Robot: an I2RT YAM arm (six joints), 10 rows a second.
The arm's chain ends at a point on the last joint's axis. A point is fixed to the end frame.
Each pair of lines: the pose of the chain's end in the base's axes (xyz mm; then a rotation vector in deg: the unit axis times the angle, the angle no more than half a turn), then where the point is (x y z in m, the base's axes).
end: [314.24 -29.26 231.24 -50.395 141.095 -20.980]
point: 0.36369 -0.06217 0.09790
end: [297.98 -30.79 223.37 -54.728 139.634 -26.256]
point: 0.34961 -0.07257 0.09338
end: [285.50 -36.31 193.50 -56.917 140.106 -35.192]
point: 0.33569 -0.09416 0.06923
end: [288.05 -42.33 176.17 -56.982 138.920 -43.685]
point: 0.34008 -0.11365 0.05992
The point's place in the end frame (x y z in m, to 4 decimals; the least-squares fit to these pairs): 0.0365 0.0033 0.1413
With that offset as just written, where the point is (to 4 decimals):
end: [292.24 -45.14 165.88 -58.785 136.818 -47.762]
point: 0.3476 -0.1219 0.0547
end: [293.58 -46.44 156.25 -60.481 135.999 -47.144]
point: 0.3504 -0.1217 0.0448
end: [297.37 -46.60 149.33 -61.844 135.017 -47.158]
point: 0.3559 -0.1213 0.0384
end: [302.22 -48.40 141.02 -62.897 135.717 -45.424]
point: 0.3592 -0.1208 0.0278
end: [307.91 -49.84 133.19 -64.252 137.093 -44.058]
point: 0.3615 -0.1211 0.0176
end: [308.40 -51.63 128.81 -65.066 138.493 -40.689]
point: 0.3588 -0.1184 0.0092
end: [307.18 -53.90 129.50 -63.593 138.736 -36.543]
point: 0.3577 -0.1138 0.0064
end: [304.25 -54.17 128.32 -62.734 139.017 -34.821]
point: 0.3544 -0.1113 0.0037
